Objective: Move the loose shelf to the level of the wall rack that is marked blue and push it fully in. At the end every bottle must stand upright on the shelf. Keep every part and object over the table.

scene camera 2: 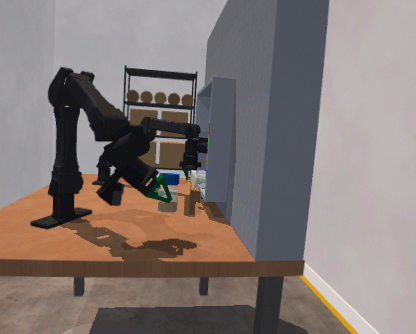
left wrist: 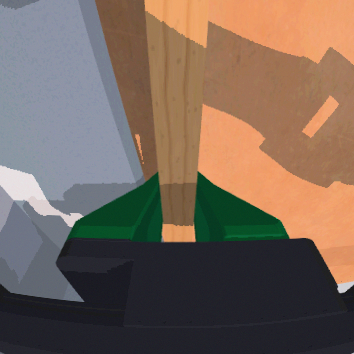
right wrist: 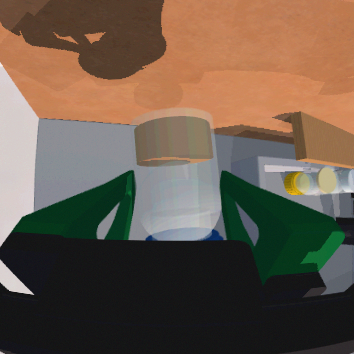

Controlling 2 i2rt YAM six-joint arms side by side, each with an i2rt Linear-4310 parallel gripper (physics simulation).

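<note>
My left gripper is shut on the loose wooden shelf, gripping its narrow edge in front of the grey wall rack. My right gripper is shut on a clear bottle with a blue cap. In scene camera 2 this bottle looks about upright above the table, cap up, with a beige band low down. A yellow-capped bottle and other clear bottles show beside the shelf, by the rack; their exact pose is unclear.
The table runs up to the tall grey wall panel that carries the rack. Small coloured marks show on the rack's front edge, partly hidden by the left arm. A black storage rack with boxes stands in the background.
</note>
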